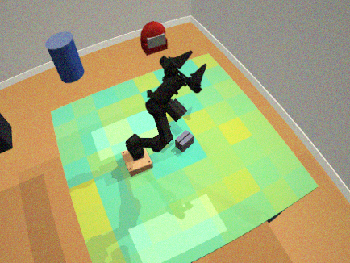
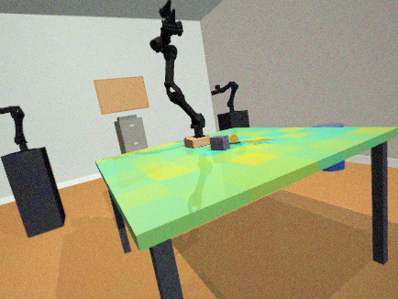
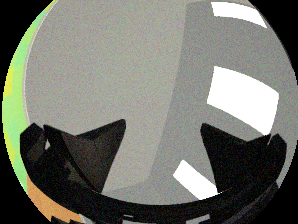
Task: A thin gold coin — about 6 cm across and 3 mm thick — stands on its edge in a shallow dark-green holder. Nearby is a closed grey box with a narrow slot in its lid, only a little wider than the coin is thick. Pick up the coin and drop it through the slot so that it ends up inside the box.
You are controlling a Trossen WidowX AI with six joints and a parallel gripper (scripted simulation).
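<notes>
The gold coin lies 4 cm behind my gripper tip, 28 cm to the left of it and 73 cm below it.
</notes>
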